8 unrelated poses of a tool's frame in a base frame.
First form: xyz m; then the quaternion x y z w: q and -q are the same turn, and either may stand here.
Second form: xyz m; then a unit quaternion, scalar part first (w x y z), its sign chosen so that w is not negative. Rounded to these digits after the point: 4 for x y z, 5 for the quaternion.
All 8 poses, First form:
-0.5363 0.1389 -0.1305 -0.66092 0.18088 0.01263 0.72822
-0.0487 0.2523 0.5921 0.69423 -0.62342 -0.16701 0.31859
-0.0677 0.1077 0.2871 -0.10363 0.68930 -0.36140 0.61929
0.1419 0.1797 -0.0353 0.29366 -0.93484 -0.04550 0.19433
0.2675 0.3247 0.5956 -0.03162 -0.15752 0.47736 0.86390
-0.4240 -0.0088 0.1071 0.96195 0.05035 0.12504 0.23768
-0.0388 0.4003 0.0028 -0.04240 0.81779 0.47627 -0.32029
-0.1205 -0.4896 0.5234 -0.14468 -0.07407 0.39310 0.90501
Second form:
-0.5363 0.1389 -0.1305 0.72822 -0.66092 0.18088 0.01263
-0.0487 0.2523 0.5921 0.31859 0.69423 -0.62342 -0.16701
-0.0677 0.1077 0.2871 0.61929 -0.10363 0.68930 -0.36140
0.1419 0.1797 -0.0353 0.19433 0.29366 -0.93484 -0.04550
0.2675 0.3247 0.5956 0.86390 -0.03162 -0.15752 0.47736
-0.4240 -0.0088 0.1071 0.23768 0.96195 0.05035 0.12504
-0.0388 0.4003 0.0028 0.32029 0.04240 -0.81779 -0.47627
-0.1205 -0.4896 0.5234 0.90501 -0.14468 -0.07407 0.39310

